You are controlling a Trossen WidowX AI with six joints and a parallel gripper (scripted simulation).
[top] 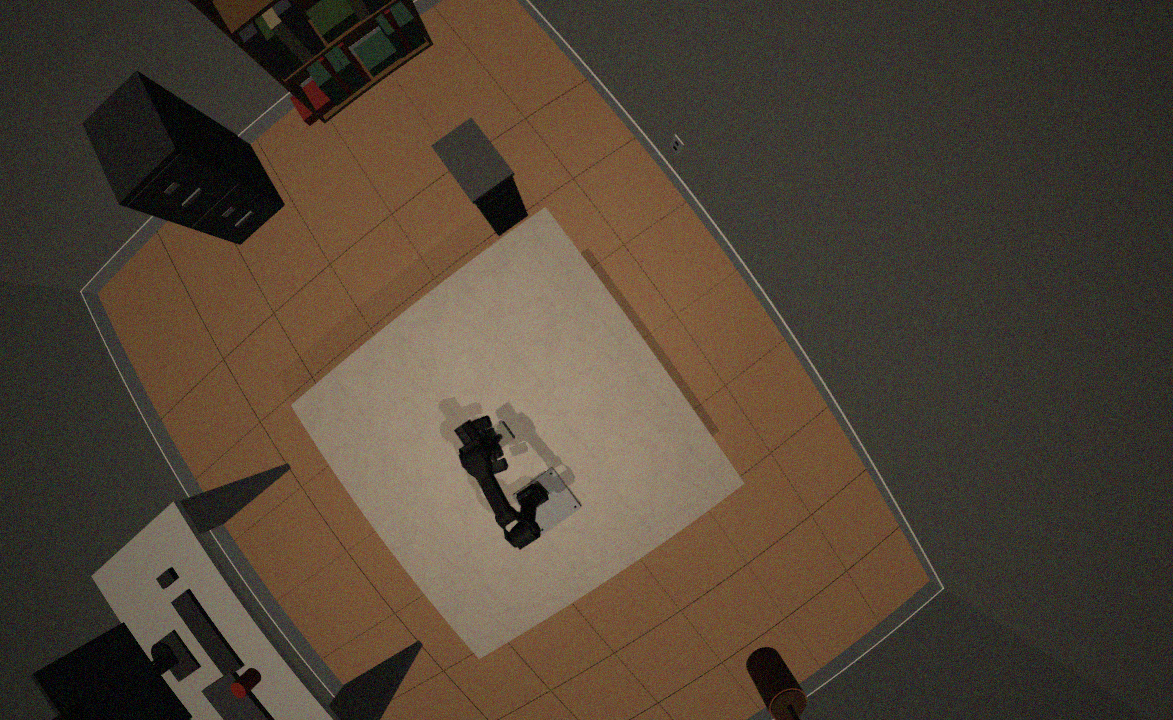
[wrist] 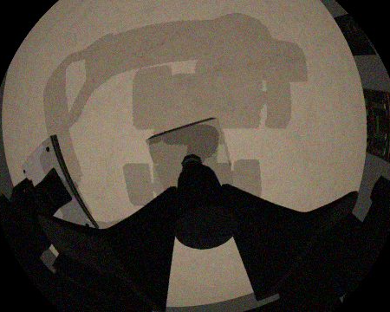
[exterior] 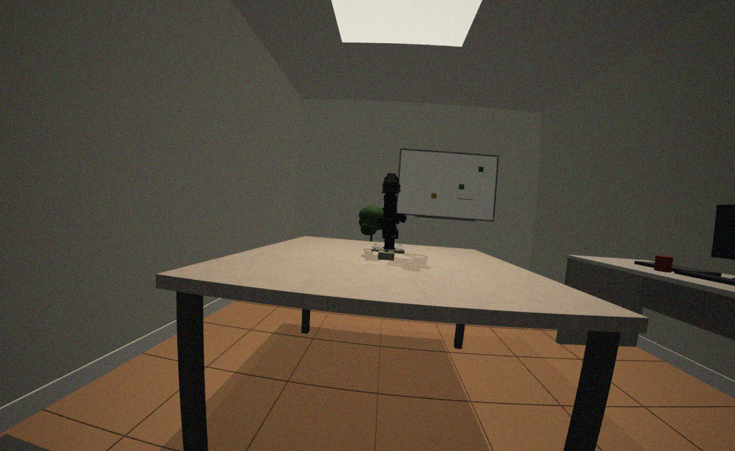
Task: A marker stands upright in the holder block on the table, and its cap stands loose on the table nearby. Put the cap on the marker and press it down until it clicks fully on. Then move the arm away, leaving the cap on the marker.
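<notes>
The holder block lies 80 mm below my gripper tip. Also, from my gripper tip: cap 10 mm above.
</notes>
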